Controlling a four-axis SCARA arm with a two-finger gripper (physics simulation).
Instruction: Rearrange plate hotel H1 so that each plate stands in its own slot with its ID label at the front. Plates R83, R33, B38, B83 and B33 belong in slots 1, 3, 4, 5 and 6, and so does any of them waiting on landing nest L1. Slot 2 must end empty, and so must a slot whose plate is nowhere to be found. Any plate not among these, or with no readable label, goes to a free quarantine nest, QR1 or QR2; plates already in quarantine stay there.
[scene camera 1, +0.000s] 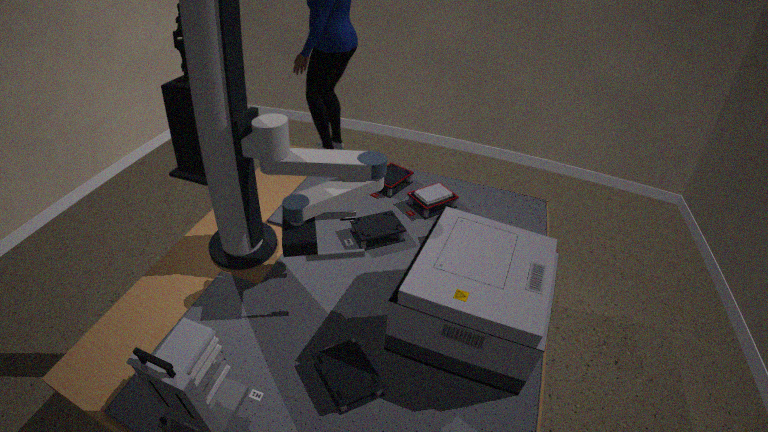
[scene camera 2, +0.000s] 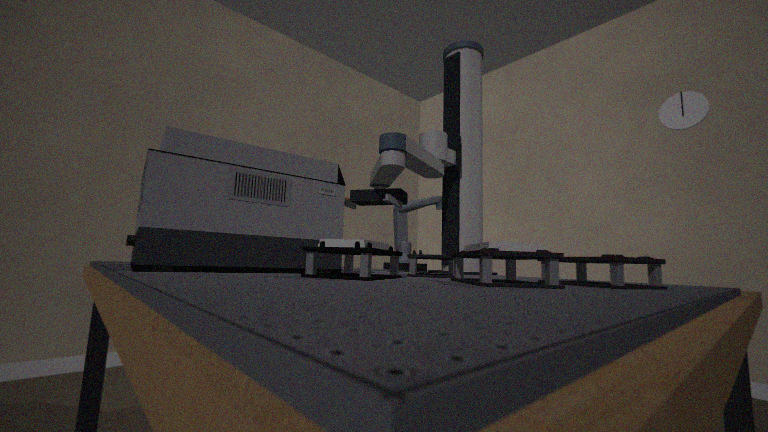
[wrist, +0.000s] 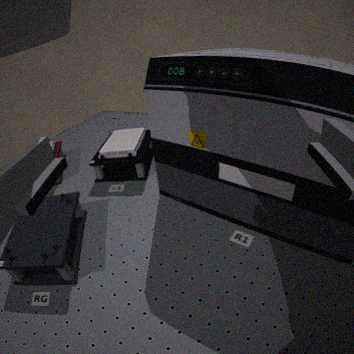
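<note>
My gripper (scene camera 1: 359, 234) (scene camera 2: 374, 202) (wrist: 183, 137) is open and empty, above the table near the black nest RG (scene camera 1: 377, 225) (wrist: 42, 235), which holds no plate. Plate hotel H1 (scene camera 1: 174, 394) stands at the lower left in scene camera 1 with several pale plates (scene camera 1: 206, 362); their labels are unreadable. A white plate (scene camera 2: 343, 243) (wrist: 123, 142) lies on a black nest beside the reader; its nest label is too blurred to be sure of. Of the two red-edged nests, one (scene camera 1: 398, 174) is bare and one (scene camera 1: 412, 198) bears a white plate (scene camera 1: 432, 194). Which is QR1 or QR2 is unreadable.
A large grey reader (scene camera 1: 477, 257) (scene camera 2: 241, 198) (wrist: 240, 120) stands on the table, with label R1 (wrist: 242, 238) before it. A dark nest (scene camera 1: 349, 376) without a plate lies between hotel and reader. The arm column (scene camera 1: 214, 134) (scene camera 2: 471, 150) rises beside the table. A person (scene camera 1: 330, 59) stands behind.
</note>
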